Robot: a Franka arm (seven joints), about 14 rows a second.
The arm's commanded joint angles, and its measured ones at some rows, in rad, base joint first. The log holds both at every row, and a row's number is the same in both.
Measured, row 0: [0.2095 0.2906 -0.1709 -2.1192 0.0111 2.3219 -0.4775]
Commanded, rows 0 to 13: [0.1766 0.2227 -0.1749 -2.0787 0.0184 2.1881 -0.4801]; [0.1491 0.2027 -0.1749 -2.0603 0.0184 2.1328 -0.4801]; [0.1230 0.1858 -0.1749 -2.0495 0.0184 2.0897 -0.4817]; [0.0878 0.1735 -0.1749 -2.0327 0.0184 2.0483 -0.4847]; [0.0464 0.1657 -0.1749 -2.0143 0.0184 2.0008 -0.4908]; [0.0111 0.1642 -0.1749 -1.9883 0.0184 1.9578 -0.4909]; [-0.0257 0.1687 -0.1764 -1.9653 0.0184 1.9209 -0.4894]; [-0.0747 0.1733 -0.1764 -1.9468 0.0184 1.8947 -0.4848]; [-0.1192 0.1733 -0.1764 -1.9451 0.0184 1.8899 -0.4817]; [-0.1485 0.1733 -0.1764 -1.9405 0.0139 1.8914 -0.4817]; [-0.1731 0.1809 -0.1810 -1.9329 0.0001 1.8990 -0.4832]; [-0.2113 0.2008 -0.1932 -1.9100 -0.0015 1.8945 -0.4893]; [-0.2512 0.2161 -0.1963 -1.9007 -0.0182 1.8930 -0.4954]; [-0.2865 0.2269 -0.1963 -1.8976 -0.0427 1.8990 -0.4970]
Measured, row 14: [-0.2218 0.1857 -0.2003 -1.9426 -0.0140 1.9158 -0.4842]
